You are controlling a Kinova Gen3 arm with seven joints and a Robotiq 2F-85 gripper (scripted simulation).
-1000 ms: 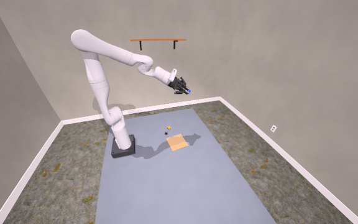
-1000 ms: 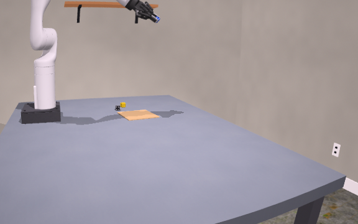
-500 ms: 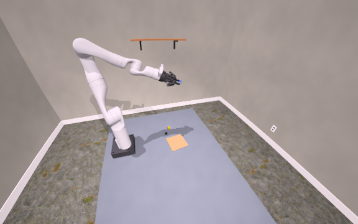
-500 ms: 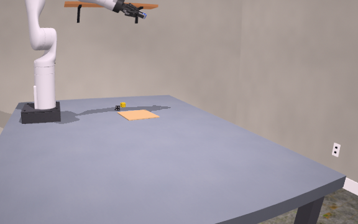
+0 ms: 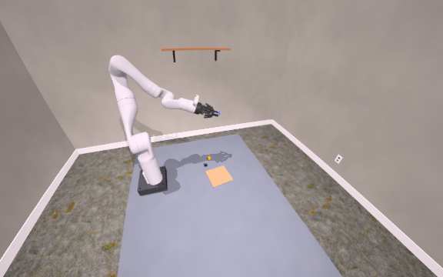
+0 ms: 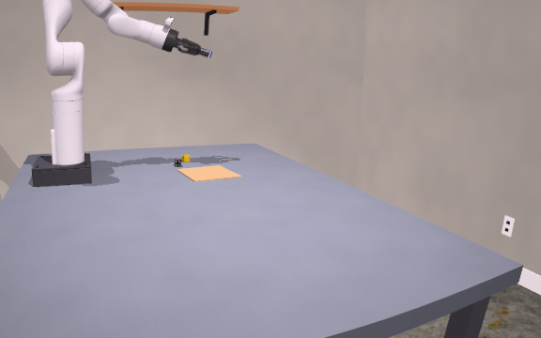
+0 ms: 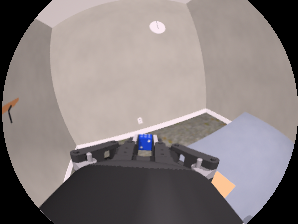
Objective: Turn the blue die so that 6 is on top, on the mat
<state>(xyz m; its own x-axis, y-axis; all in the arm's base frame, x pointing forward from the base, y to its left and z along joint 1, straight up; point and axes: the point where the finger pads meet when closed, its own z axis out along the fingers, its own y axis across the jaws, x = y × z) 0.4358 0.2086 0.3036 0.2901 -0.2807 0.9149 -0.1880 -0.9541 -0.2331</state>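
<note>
Now: the mat 350 mm below my hand, 220 mm to the right of it and 30 mm behind it. The rest, counted from my hand: black die 340 mm below, 110 mm to the right, 100 mm behind; yellow die 340 mm below, 60 mm behind, 50 mm to the right; blue die 10 mm ahead.
</note>
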